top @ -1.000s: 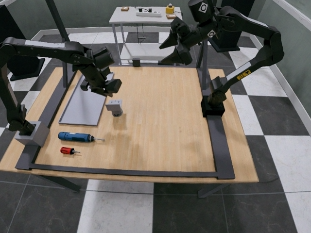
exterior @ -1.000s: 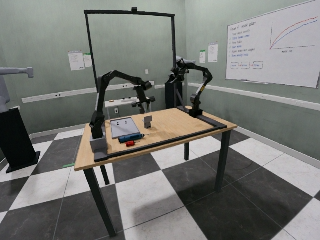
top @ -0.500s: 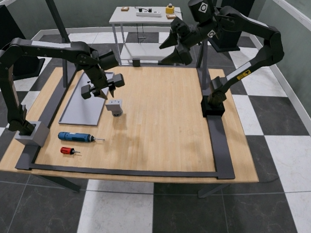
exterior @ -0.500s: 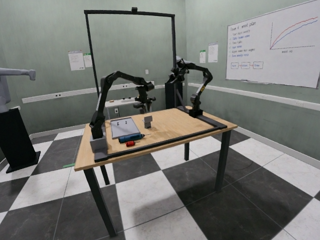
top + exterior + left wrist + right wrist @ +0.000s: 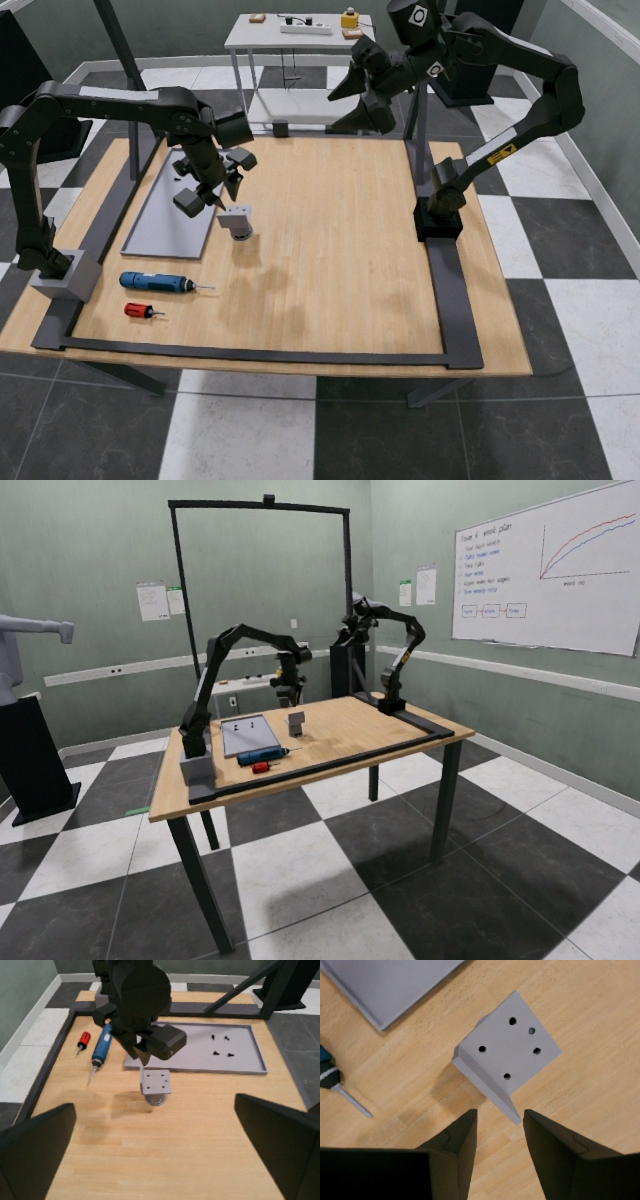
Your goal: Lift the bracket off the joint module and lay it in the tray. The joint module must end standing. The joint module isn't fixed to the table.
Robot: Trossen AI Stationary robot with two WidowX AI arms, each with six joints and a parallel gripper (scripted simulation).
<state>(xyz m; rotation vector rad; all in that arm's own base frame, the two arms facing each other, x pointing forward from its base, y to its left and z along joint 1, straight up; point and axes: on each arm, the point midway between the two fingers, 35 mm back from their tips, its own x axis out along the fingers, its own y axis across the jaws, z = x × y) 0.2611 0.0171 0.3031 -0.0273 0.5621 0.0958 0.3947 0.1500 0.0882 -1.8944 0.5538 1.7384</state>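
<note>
Now: right hand 100 mm above the grey bracket, 30 mm past it and 10 mm to the right of it. The rest, counted from my right hand: red screwdriver (230 mm to the right, 160 mm below, 160 mm ahead); then round joint module (140 mm below, 30 mm behind, 10 mm to the left); then grey tray (190 mm behind, 170 mm below, 160 mm to the right).
</note>
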